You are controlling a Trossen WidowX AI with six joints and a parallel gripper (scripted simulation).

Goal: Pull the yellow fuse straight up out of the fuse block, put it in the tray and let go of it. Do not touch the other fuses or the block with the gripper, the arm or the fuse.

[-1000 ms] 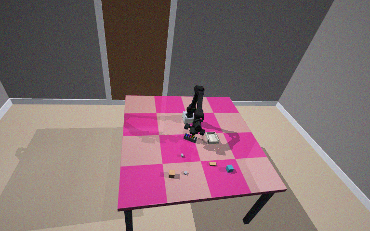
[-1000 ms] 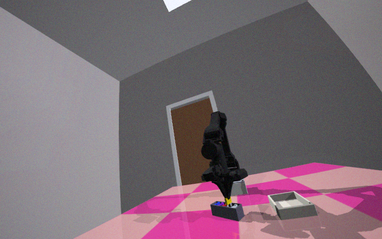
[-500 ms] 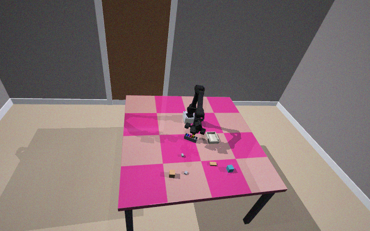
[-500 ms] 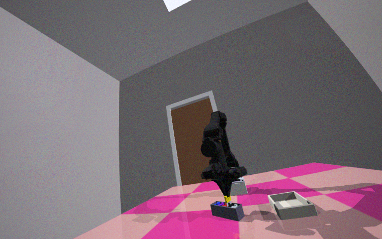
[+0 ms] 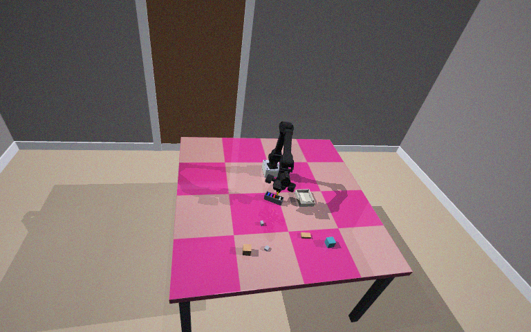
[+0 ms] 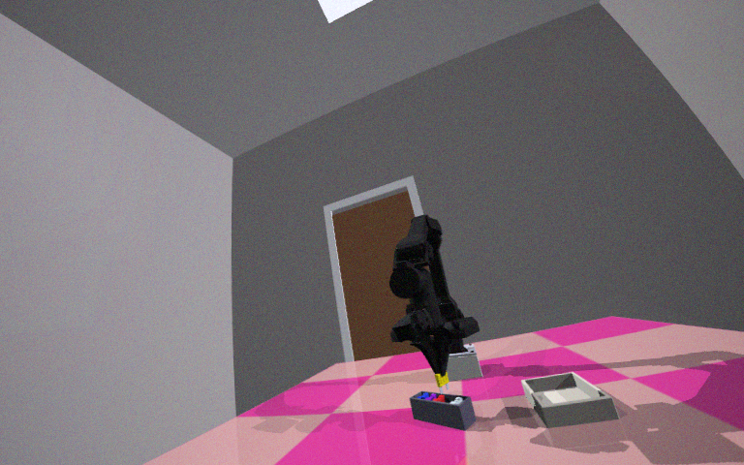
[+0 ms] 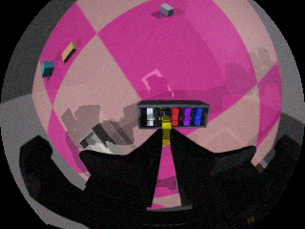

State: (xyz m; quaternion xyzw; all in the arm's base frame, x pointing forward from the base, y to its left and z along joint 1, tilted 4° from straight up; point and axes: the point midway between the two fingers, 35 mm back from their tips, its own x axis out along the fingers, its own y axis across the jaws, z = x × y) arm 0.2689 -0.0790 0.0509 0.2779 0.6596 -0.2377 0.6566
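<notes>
My gripper tip is 20 cm to the right of the grey tray, 8 cm above it and 3 cm short of it. The rest, counted from my gripper tip: teal cube (39 cm ahead, 17 cm to the left, 6 cm below); then yellow fuse (1 cm below); then flat tan piece (30 cm ahead, 7 cm below, 6 cm to the left).
</notes>
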